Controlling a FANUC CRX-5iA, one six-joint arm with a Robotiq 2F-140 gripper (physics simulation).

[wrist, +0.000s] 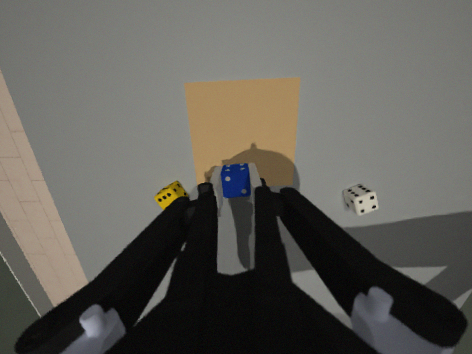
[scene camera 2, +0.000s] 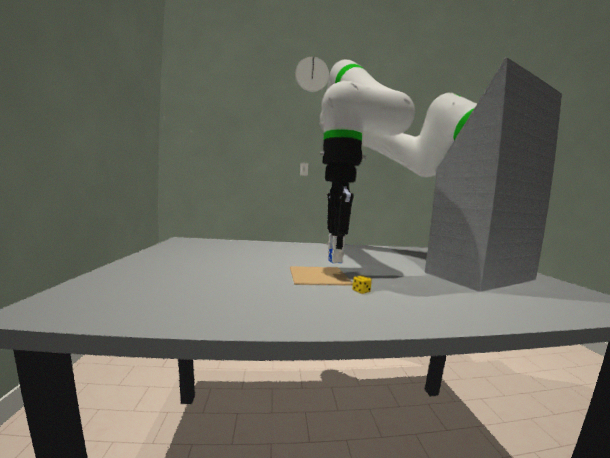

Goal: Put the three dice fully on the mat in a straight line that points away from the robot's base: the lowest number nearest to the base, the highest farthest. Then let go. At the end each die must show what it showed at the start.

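Frame: origin at the arm's base, x up, y right, z ahead, level; metres.
Seen in the pictures: gripper, fingertip midpoint: (wrist: 236, 175) (scene camera 2: 335, 260); arm's base at its link origin: (scene camera 2: 493, 139).
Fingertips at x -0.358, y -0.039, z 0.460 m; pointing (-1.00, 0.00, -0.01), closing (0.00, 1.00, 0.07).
Observation:
Pixels of each thing's top centre, then the offset from my fingertips to it. Level surfaces: height alone.
- blue die at its top centre: (wrist: 236, 185) (scene camera 2: 336, 250) dx +0.026, dy +0.000, dz -0.001 m
- tan mat at its top centre: (wrist: 243, 138) (scene camera 2: 318, 274) dx -0.041, dy +0.010, dz +0.037 m
- yellow die at its top centre: (wrist: 168, 201) (scene camera 2: 362, 277) dx -0.015, dy -0.094, dz -0.042 m
- white die at its top centre: (wrist: 367, 204) dx -0.015, dy +0.179, dz -0.052 m
- grey table at its surface level: dx -0.045 m
My gripper (scene camera 2: 336, 256) (wrist: 236, 175) is shut on the blue die (scene camera 2: 330, 255) (wrist: 236, 181) and holds it above the table, by the near edge of the mat in the wrist view. Two pips show on the die's side facing the wrist camera; its other faces are hard to read. The tan mat (scene camera 2: 312, 277) (wrist: 242, 110) lies flat, partly in the gripper's shadow. The yellow die (scene camera 2: 362, 284) (wrist: 171, 195) lies off the mat, near its corner, partly behind a finger linkage in the wrist view. The white die (wrist: 361, 199) lies off the mat at the right of the wrist view.
The grey table (scene camera 2: 200, 310) carries a tall grey block (scene camera 2: 520, 190) at the right of the scene view, in front of part of the white arm. The arm's shadow falls across the table and part of the mat.

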